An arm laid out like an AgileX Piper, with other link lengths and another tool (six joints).
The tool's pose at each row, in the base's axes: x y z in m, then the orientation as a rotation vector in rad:
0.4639 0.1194 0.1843 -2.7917 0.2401 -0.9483
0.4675 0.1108 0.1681 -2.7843 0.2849 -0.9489
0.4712 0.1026 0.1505 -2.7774 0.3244 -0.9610
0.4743 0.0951 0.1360 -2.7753 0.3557 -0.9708
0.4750 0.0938 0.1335 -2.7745 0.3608 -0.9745
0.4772 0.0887 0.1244 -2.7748 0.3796 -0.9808
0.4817 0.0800 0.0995 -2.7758 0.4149 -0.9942
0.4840 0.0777 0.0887 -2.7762 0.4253 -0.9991
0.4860 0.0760 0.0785 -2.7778 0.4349 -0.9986
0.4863 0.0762 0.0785 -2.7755 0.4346 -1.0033
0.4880 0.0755 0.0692 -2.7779 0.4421 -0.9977
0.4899 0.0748 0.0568 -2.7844 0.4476 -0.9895
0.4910 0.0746 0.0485 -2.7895 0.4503 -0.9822
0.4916 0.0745 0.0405 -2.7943 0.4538 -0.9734
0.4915 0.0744 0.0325 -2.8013 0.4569 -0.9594
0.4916 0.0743 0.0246 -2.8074 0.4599 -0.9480
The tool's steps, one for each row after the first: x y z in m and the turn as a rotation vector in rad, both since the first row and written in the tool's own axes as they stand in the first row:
-0.0049 0.0116 0.0138 -0.0067 0.0045 0.0296
-0.0105 0.0232 0.0288 -0.0154 0.0162 0.0538
-0.0150 0.0334 0.0411 -0.0257 0.0251 0.0715
-0.0156 0.0352 0.0433 -0.0275 0.0280 0.0742
-0.0182 0.0419 0.0512 -0.0353 0.0334 0.0842
-0.0274 0.0555 0.0723 -0.0511 0.0445 0.1022
-0.0314 0.0600 0.0818 -0.0561 0.0484 0.1073
-0.0355 0.0637 0.0908 -0.0607 0.0485 0.1124
-0.0353 0.0635 0.0910 -0.0597 0.0519 0.1122
-0.0392 0.0661 0.0992 -0.0630 0.0484 0.1167
-0.0449 0.0694 0.1100 -0.0687 0.0424 0.1189
-0.0488 0.0713 0.1171 -0.0724 0.0371 0.1198
-0.0530 0.0732 0.1237 -0.0757 0.0309 0.1216
-0.0578 0.0750 0.1299 -0.0798 0.0210 0.1231
-0.0623 0.0769 0.1361 -0.0836 0.0130 0.1245

